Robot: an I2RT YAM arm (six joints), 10 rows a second.
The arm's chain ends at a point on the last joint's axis. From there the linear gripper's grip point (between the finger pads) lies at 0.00 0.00 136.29 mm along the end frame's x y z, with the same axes.
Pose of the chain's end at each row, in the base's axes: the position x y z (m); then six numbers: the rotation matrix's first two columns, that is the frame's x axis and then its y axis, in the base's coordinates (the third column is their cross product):
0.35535 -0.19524 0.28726 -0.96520 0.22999 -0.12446 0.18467 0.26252 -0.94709
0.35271 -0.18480 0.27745 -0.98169 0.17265 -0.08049 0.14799 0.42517 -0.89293
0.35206 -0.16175 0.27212 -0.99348 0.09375 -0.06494 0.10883 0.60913 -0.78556
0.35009 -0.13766 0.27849 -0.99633 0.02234 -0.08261 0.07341 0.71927 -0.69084
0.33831 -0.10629 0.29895 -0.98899 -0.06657 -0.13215 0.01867 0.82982 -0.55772
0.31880 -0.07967 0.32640 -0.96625 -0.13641 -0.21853 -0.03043 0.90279 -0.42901
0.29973 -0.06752 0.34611 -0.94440 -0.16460 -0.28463 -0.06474 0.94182 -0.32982
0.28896 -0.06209 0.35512 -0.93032 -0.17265 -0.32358 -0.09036 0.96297 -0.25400
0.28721 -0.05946 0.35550 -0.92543 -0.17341 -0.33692 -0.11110 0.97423 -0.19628
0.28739 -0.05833 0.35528 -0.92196 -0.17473 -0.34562 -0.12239 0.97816 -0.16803
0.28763 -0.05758 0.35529 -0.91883 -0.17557 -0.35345 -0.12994 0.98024 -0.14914
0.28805 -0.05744 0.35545 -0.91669 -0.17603 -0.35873 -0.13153 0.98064 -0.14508
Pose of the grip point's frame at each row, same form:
0.33012 -0.32296 0.24694 -0.96520 0.22999 -0.12446 0.18467 0.26252 -0.94709
0.33636 -0.30589 0.21708 -0.98169 0.17265 -0.08049 0.14799 0.42517 -0.89293
0.34741 -0.26908 0.18825 -0.99348 0.09375 -0.06494 0.10883 0.60913 -0.78556
0.35608 -0.23230 0.18060 -0.99633 0.02234 -0.08261 0.07341 0.71927 -0.69084
0.35832 -0.18180 0.18727 -0.98899 -0.06657 -0.13215 0.01867 0.82982 -0.55772
0.35366 -0.13526 0.20695 -0.96625 -0.13641 -0.21853 -0.03043 0.90279 -0.42901
0.34366 -0.10746 0.22343 -0.94440 -0.16460 -0.28463 -0.06474 0.94182 -0.32982
0.33740 -0.09031 0.23090 -0.93032 -0.17265 -0.32358 -0.09036 0.96297 -0.25400
0.33658 -0.07911 0.23000 -0.92543 -0.17341 -0.33692 -0.11110 0.97423 -0.19628
0.33747 -0.07368 0.22946 -0.92196 -0.17473 -0.34562 -0.12239 0.97816 -0.16803
0.33842 -0.07000 0.22943 -0.91883 -0.17557 -0.35345 -0.12994 0.98024 -0.14914
0.33948 -0.06913 0.22978 -0.91669 -0.17603 -0.35873 -0.13153 0.98064 -0.14508

